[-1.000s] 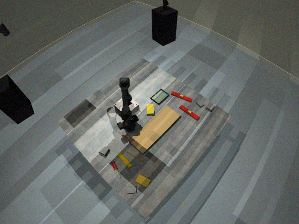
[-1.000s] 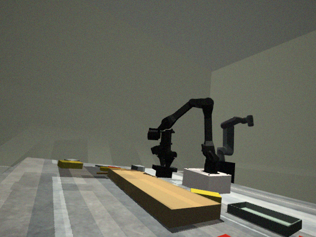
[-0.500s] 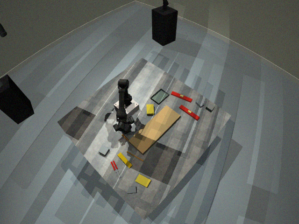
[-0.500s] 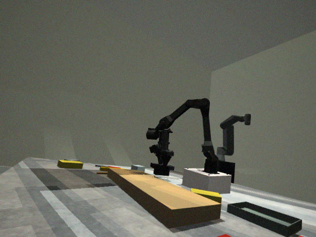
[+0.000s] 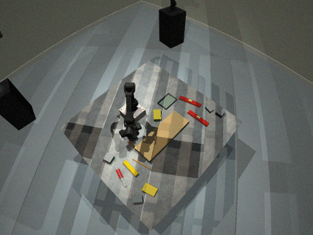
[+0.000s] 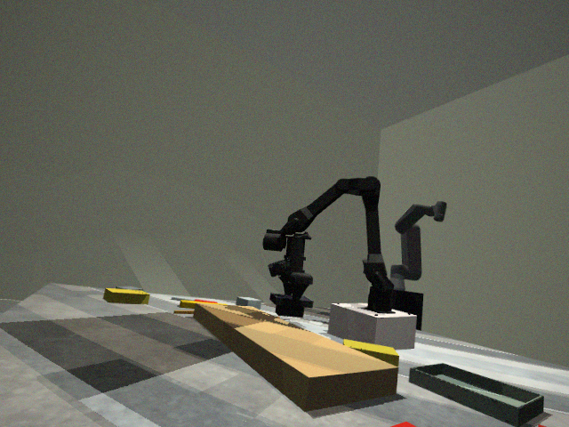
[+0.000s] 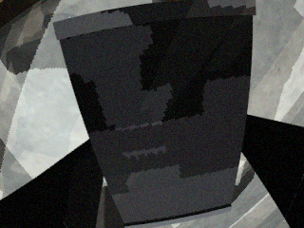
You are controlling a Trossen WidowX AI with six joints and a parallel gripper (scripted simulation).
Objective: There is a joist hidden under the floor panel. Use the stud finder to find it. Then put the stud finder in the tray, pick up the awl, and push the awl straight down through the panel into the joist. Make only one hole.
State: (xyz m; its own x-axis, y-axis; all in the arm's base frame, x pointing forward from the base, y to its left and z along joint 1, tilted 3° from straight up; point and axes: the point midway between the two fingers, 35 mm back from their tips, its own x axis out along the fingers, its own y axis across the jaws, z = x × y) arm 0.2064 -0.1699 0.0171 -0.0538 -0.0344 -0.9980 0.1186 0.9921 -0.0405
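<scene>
Now: gripper tip 2 cm short of the awl, 5 cm to the left of it and 6 cm above it. Also, from my gripper tip: pencil 25 cm ahead, 8 cm to the right, 7 cm below; then stud finder 2 cm behind, 3 cm below; then yellow bar 23 cm ahead, 17 cm to the right, 6 cm below.
</scene>
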